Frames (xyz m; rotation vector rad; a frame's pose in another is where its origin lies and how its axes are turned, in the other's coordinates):
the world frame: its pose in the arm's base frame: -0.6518 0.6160 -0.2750 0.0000 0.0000 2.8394
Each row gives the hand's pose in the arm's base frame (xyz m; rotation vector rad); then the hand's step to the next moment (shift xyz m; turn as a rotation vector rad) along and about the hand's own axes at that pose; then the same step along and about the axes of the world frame.
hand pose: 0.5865 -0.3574 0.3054 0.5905 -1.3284 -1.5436
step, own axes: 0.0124 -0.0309 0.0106 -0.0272 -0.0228 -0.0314
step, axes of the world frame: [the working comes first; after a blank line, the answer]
step, axes of the arm's base frame: -0.0249 -0.0085 -0.0230 0.0294 0.0081 -0.0363

0.0213 0.0155 -0.0230 -0.0256 -0.0164 -0.0363
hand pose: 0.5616 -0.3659 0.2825 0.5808 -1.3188 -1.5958
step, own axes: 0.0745 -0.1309 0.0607 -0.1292 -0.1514 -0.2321
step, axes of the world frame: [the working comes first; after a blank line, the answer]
step, axes of the arm's base frame: -0.1301 -0.0409 -0.0882 0.1921 -0.0029 -0.2379

0.1120 0.0777 -0.0882 -0.1842 -0.0544 -0.2379
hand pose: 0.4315 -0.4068 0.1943 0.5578 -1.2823 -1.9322
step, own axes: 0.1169 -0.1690 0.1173 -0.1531 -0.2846 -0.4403
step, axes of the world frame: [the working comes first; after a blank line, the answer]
step, axes of the arm's base frame: -0.2129 0.0176 -0.1017 0.3070 -0.0773 -0.4451

0.2085 0.0466 -0.1017 -0.3161 -0.0176 -0.4451
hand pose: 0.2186 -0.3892 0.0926 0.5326 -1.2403 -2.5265
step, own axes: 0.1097 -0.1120 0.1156 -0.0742 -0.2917 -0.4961
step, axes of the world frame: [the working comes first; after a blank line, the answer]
step, axes of the arm's base frame: -0.1583 0.1035 -0.0467 0.2604 -0.1436 -0.4983

0.1819 -0.0517 -0.0467 -0.2913 0.0596 -0.4983
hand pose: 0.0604 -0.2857 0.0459 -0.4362 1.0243 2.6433
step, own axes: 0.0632 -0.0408 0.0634 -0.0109 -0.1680 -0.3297
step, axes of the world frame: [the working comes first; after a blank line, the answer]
step, axes of the arm's base frame: -0.0548 0.0816 -0.0035 0.1286 -0.1084 -0.3298

0.0766 -0.0616 -0.0035 -0.1551 0.0652 -0.3298
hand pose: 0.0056 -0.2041 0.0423 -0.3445 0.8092 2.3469
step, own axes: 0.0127 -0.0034 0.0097 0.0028 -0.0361 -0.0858
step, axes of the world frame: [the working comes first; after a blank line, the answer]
step, axes of the arm's base frame: -0.0080 0.0142 0.0006 0.0243 -0.0302 -0.0847

0.0119 -0.0112 0.0006 -0.0322 0.0216 -0.0847
